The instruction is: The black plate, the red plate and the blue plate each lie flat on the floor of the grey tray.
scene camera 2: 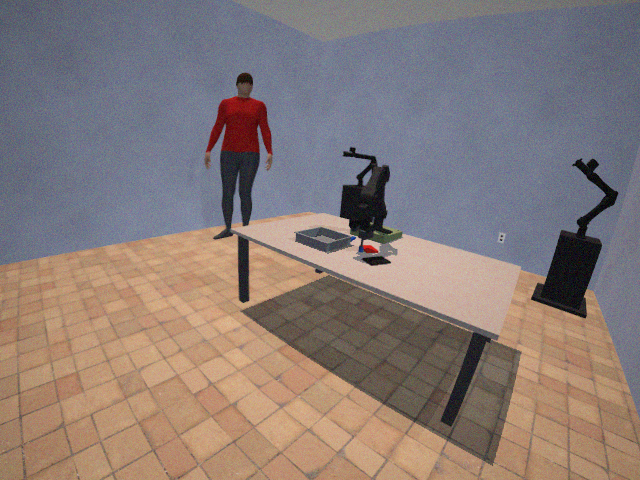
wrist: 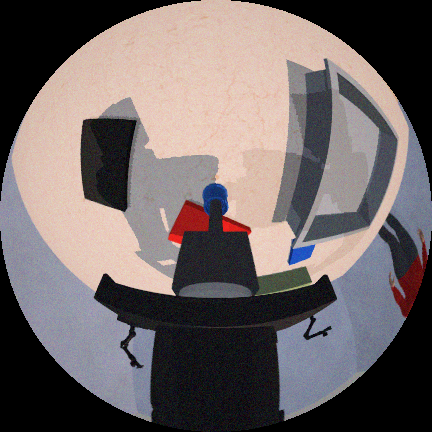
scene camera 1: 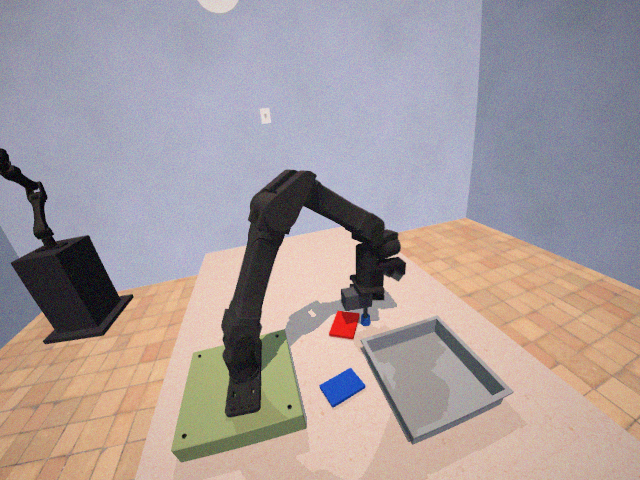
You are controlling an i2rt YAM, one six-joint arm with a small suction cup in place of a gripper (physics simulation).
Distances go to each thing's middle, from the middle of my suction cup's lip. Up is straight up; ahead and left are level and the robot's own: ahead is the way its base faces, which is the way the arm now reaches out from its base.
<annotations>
I see the red plate (wrist: 191, 216) 6 cm behind my suction cup and 1 cm to the left of it. Also, from my suction cup: black plate (wrist: 105, 143): 14 cm to the left, 5 cm ahead, 1 cm below; then grey tray (scene camera 1: 434, 381): 22 cm to the right, 7 cm ahead, 2 cm above; then blue plate (scene camera 1: 343, 386): 18 cm to the right, 12 cm behind.
</annotations>
